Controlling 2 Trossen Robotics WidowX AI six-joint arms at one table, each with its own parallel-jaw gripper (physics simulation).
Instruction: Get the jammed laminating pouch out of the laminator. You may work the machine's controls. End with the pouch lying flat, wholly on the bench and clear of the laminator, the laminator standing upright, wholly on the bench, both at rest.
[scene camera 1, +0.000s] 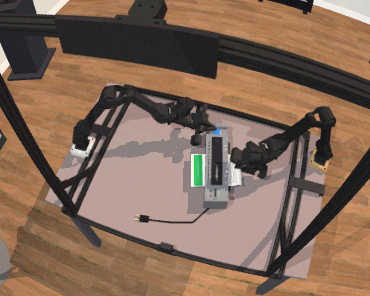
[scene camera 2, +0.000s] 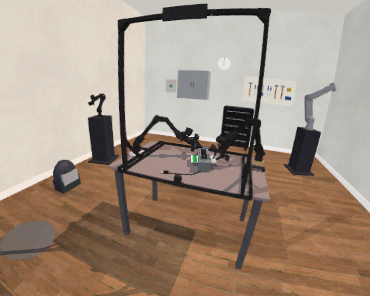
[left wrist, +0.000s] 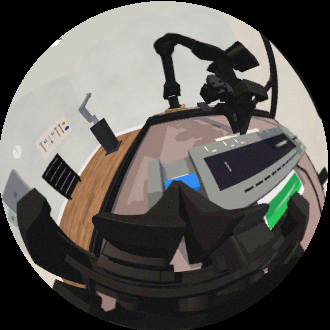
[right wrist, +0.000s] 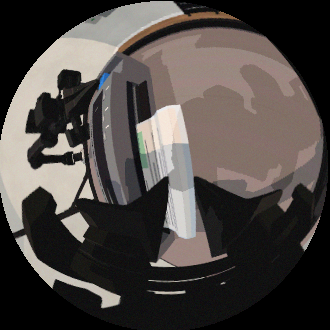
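Seen in the pictures: left gripper, fingertip midpoint: (scene camera 1: 216, 129) (scene camera 2: 202, 147) (left wrist: 175, 183) (right wrist: 97, 80); right gripper, fingertip midpoint: (scene camera 1: 237, 168) (scene camera 2: 213, 159) (right wrist: 180, 180); left arm's base, link origin: (scene camera 1: 82, 144) (scene camera 2: 136, 150) (right wrist: 81, 155); right arm's base, link origin: (scene camera 1: 320, 158) (scene camera 2: 258, 160) (left wrist: 174, 106).
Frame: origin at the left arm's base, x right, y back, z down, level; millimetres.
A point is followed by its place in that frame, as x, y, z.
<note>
The grey laminator (scene camera 1: 215, 197) @[126, -651, -52] (scene camera 2: 204, 165) @[139, -658, -22] (left wrist: 198, 161) @[-169, -614, -47] (right wrist: 118, 131) @[-97, -658, -38] stands upright on the bench. The pouch passes through it: its green-and-white part (scene camera 1: 198, 170) @[-2, -553, -6] (scene camera 2: 194, 158) @[-8, -549, -6] (left wrist: 285, 201) @[-16, -542, -5] shows on the picture's left in scene camera 1, its creased white end (right wrist: 176, 165) @[-66, -711, -15] on the other side. My left gripper (scene camera 1: 214, 128) @[-196, -586, -49] (left wrist: 175, 183) @[-196, -586, -49] is shut and empty, its tips at the blue control (scene camera 1: 217, 131) @[-191, -593, -42] (left wrist: 186, 181) @[-186, -591, -43] (right wrist: 104, 80) @[-175, -622, -48] at the laminator's far end; contact is unclear. My right gripper (right wrist: 180, 180) @[-48, -712, -6] (left wrist: 239, 136) @[-48, -712, -6] is shut on the pouch's white end.
A black power cord (scene camera 1: 172, 221) @[242, -507, 27] runs from the laminator's near end to a plug (scene camera 1: 144, 218) @[259, -394, 19] on the bench (scene camera 1: 125, 185) @[129, -266, 34]. Black frame rails (scene camera 1: 125, 231) @[352, -335, 36] run along the bench edges, and frame posts (scene camera 2: 121, 95) @[344, -95, -524] rise at its sides.
</note>
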